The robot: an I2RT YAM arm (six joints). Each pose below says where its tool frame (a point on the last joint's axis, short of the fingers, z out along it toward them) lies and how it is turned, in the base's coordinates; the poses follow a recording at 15 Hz.
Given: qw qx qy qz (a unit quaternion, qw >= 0); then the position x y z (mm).
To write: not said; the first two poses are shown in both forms.
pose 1, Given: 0.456, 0.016, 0.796, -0.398, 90, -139, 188
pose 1, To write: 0.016, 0.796, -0.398, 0.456, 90, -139, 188
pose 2, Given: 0.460, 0.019, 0.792, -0.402, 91, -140, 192
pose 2, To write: 0.019, 0.792, -0.402, 0.460, 91, -140, 192
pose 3, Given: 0.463, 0.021, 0.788, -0.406, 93, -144, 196
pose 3, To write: 0.021, 0.788, -0.406, 0.463, 93, -144, 196
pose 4, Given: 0.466, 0.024, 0.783, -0.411, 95, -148, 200
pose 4, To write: 0.024, 0.783, -0.411, 0.466, 95, -148, 200
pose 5, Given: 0.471, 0.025, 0.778, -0.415, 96, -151, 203
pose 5, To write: 0.025, 0.778, -0.415, 0.471, 96, -151, 203
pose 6, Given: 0.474, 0.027, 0.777, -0.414, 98, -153, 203
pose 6, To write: 0.027, 0.777, -0.414, 0.474, 98, -153, 203
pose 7, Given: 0.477, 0.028, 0.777, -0.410, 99, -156, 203
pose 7, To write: 0.028, 0.777, -0.410, 0.477, 99, -156, 203
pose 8, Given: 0.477, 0.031, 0.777, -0.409, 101, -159, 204
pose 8, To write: 0.031, 0.777, -0.409, 0.477, 101, -159, 204
